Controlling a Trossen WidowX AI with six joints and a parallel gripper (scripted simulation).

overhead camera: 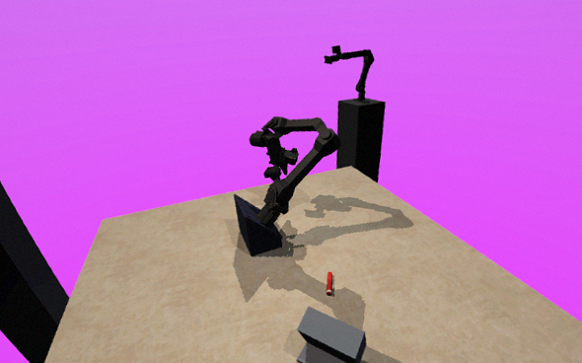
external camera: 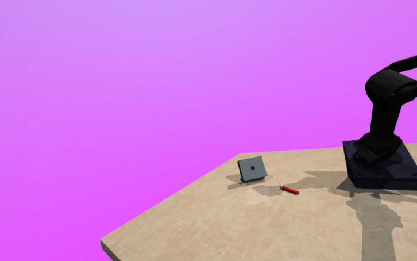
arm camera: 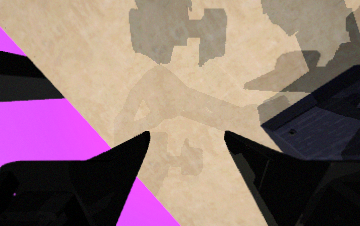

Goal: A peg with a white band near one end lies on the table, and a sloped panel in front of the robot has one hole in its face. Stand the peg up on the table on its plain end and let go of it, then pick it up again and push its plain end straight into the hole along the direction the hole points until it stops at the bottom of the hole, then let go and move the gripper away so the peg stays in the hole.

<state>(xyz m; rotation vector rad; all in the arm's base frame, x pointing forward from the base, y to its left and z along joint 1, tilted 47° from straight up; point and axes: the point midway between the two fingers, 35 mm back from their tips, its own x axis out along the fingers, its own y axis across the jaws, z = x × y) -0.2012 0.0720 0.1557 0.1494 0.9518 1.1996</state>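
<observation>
Right now the red peg is 500 mm ahead of my gripper tip, 120 mm below it and 80 mm to the right of it. Round my gripper tip: grey sloped panel: 660 mm ahead, 180 mm to the right, 60 mm below.
</observation>
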